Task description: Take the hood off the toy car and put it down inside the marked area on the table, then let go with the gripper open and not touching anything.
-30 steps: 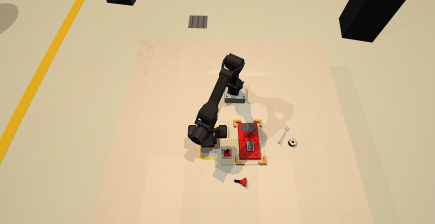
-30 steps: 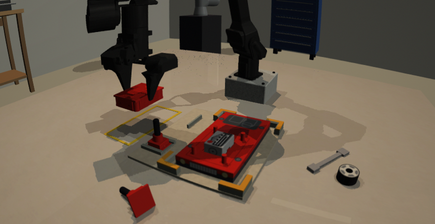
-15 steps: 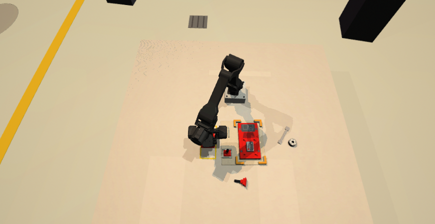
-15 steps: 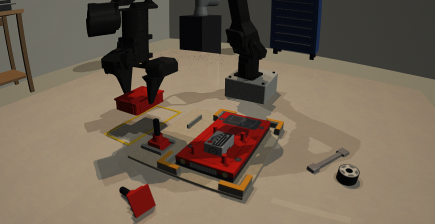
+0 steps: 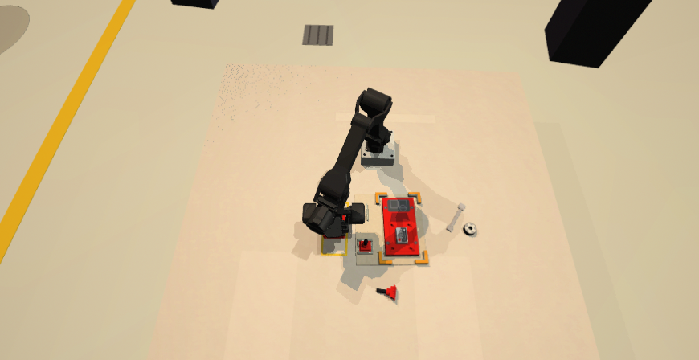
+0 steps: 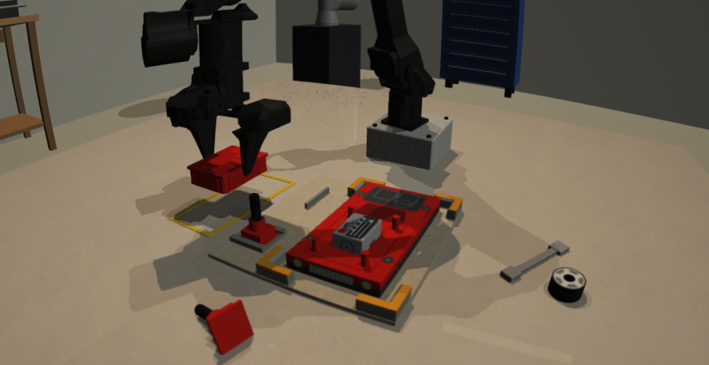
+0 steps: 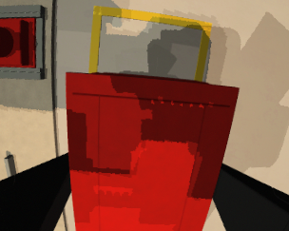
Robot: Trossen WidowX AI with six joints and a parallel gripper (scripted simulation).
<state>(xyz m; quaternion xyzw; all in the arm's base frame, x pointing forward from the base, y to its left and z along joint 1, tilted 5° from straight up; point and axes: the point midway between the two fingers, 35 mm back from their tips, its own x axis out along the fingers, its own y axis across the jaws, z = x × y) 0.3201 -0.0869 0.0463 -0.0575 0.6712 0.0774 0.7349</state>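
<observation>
The black upright peg lies 40 mm ahead of my gripper tip, 110 mm to the left of it and 10 mm below it. The rest, counted from my gripper tip: grey engine block (10 mm behind, 220 mm to the left, 30 mm below); then hood (right at my gripper tip); then grey bar (120 mm behind, 400 mm to the left, 50 mm below).
</observation>
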